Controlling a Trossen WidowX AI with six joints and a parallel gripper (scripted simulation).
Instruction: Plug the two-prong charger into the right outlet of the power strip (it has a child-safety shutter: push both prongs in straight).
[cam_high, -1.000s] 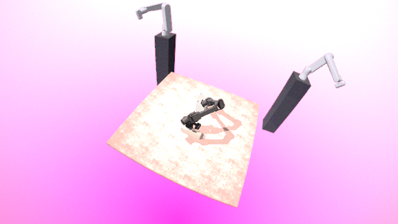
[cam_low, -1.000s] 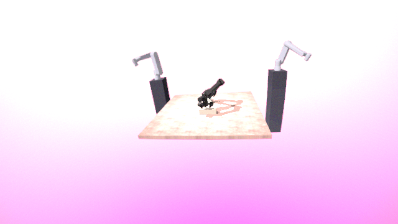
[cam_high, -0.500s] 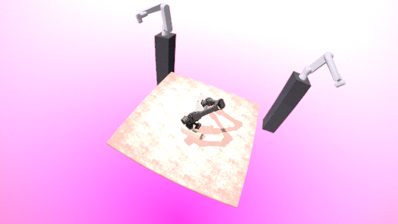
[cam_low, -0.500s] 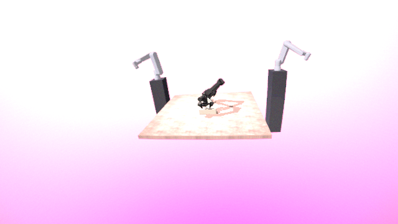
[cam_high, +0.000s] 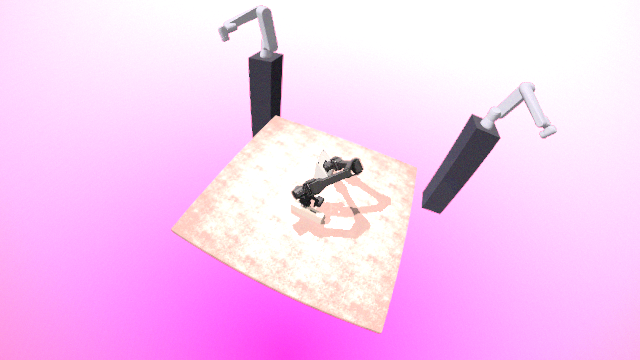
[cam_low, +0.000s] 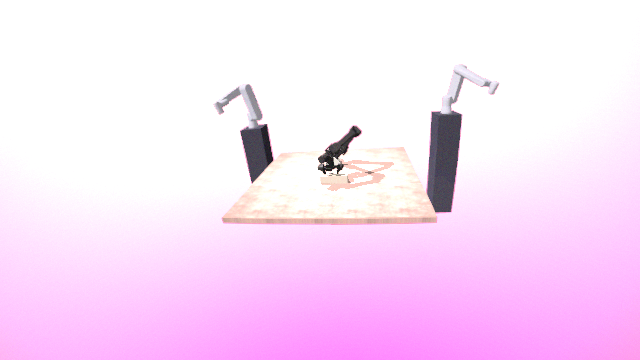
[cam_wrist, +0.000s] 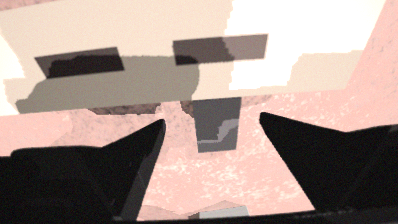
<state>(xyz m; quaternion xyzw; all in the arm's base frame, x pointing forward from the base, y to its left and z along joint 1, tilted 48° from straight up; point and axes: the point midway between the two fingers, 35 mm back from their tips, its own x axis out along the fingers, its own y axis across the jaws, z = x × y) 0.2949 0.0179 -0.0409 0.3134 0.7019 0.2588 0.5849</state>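
Now: the grey charger 30 mm ahead of my gripper tip and 10 mm above it.
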